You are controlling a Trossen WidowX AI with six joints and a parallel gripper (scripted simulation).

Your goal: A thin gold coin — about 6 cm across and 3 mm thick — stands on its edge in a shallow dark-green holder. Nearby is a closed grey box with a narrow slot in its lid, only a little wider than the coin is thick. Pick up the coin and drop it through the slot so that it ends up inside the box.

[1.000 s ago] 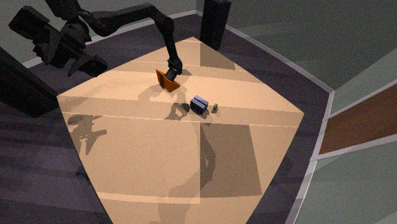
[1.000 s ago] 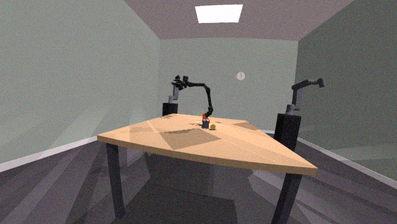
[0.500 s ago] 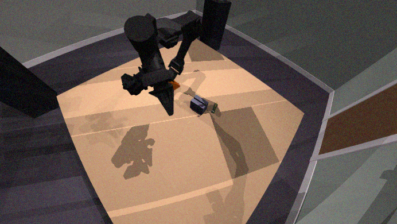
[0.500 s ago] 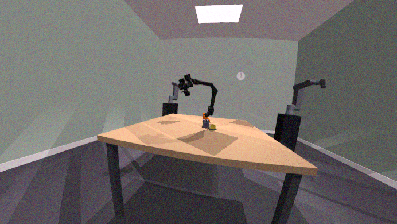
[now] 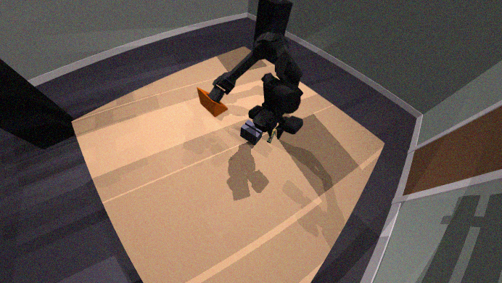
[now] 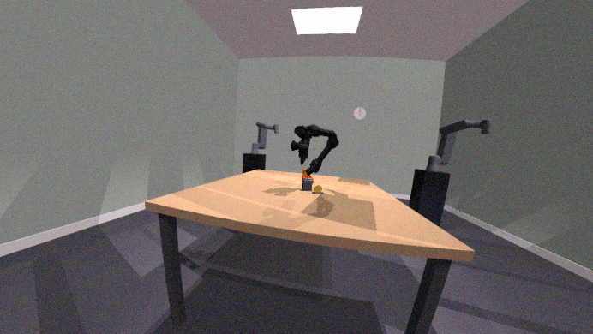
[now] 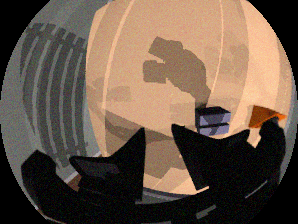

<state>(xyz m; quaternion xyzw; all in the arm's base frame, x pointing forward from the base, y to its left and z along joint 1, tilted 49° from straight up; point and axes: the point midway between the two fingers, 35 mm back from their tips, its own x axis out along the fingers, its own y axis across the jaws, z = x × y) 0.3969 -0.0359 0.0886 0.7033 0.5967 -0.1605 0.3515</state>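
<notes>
Now: gripper tip 8 cm past the gold coin, 11 cm to the right of it and 16 cm above it.
</notes>
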